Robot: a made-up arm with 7 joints. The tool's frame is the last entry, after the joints.
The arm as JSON. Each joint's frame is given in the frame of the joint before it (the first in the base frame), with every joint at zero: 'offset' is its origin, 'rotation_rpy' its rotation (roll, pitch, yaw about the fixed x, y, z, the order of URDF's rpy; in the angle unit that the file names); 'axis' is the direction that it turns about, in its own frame. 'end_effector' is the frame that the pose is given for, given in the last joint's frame.
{
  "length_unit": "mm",
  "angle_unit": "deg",
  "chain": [
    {
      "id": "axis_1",
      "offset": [
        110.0,
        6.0,
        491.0
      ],
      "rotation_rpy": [
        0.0,
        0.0,
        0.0
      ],
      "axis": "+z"
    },
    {
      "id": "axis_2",
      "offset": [
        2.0,
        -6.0,
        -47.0
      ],
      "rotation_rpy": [
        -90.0,
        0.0,
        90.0
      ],
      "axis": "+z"
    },
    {
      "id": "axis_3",
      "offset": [
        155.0,
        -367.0,
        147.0
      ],
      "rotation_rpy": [
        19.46,
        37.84,
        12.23
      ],
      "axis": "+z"
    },
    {
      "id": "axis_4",
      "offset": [
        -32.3,
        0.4,
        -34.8
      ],
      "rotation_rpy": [
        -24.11,
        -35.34,
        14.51
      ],
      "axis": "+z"
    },
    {
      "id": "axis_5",
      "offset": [
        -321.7,
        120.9,
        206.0
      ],
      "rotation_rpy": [
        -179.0,
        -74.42,
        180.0
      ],
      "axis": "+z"
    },
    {
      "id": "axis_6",
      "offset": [
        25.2,
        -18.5,
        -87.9
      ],
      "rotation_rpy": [
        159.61,
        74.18,
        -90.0
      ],
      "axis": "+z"
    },
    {
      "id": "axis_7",
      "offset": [
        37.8,
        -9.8,
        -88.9
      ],
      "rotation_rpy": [
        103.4,
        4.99,
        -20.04
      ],
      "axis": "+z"
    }
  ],
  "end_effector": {
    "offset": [
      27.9,
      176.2,
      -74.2
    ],
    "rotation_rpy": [
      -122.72,
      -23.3,
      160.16
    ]
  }
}
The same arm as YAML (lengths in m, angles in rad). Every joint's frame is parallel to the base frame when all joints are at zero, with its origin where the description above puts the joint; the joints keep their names.
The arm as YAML. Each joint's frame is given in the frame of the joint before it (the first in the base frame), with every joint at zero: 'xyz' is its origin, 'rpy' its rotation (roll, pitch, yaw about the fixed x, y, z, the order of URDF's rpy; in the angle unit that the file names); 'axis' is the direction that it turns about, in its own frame. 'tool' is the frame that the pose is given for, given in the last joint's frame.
units:
  length: m
  angle: rad
joints:
  - name: axis_1
    type: revolute
    origin:
      xyz: [0.11, 0.006, 0.491]
      rpy: [0.0, 0.0, 0.0]
    axis: "+z"
  - name: axis_2
    type: revolute
    origin:
      xyz: [0.002, -0.006, -0.047]
      rpy: [0.0, 0.0, 0.0]
    axis: "-x"
  - name: axis_3
    type: revolute
    origin:
      xyz: [-0.147, 0.155, 0.367]
      rpy: [0.0, 0.0, 0.0]
    axis: [-0.744582, 0.635885, 0.203095]
  - name: axis_4
    type: revolute
    origin:
      xyz: [0.006, -0.0471, -0.002]
      rpy: [0.0, 0.0, 0.0]
    axis: [-1.0, 0.0, -0.0001]
  - name: axis_5
    type: revolute
    origin:
      xyz: [-0.206, -0.34, -0.05]
      rpy: [0.0, 0.0, 0.0]
    axis: [0.268608, -0.937529, 0.221107]
  - name: axis_6
    type: revolute
    origin:
      xyz: [-0.048, 0.08, 0.0]
      rpy: [0.0, 0.0, 0.0]
    axis: [0.271304, 0.125202, -0.954316]
  - name: axis_7
    type: revolute
    origin:
      xyz: [-0.043, 0.023, 0.0839]
      rpy: [0.0, 0.0, 0.0]
    axis: [-0.811722, -0.580416, -0.065002]
tool:
  origin:
    xyz: [0.05, 0.077, -0.17]
    rpy: [-0.6636, 0.3727, -1.3617]

